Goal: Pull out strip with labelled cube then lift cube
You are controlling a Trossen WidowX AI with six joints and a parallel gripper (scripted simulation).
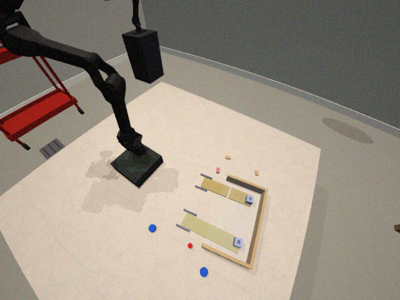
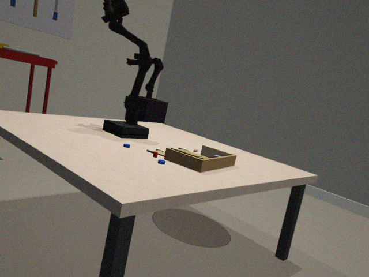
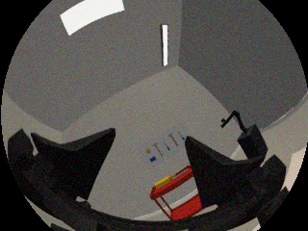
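My gripper tip is 76 cm short of the red disc, 17 cm to the left of it and 73 cm above it. The rest, counted from my gripper tip: pink block: 71 cm ahead, 19 cm to the left, 74 cm below.
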